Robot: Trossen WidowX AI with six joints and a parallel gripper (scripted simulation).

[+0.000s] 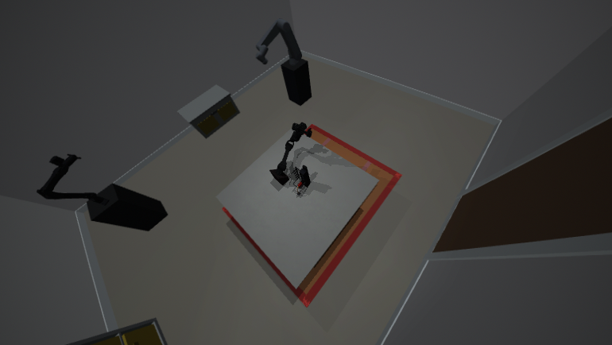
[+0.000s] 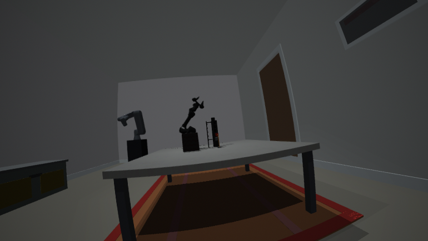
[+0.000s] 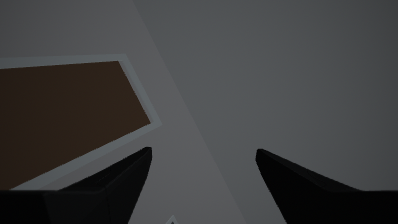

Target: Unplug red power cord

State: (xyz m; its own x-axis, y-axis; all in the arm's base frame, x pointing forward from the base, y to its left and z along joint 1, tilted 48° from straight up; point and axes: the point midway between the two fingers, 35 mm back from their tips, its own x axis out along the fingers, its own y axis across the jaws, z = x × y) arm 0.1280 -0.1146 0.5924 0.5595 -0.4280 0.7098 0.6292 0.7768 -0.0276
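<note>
The red plug lies 49 cm below my gripper tip, 29 cm to the right of it and 11 cm ahead of it.
</note>
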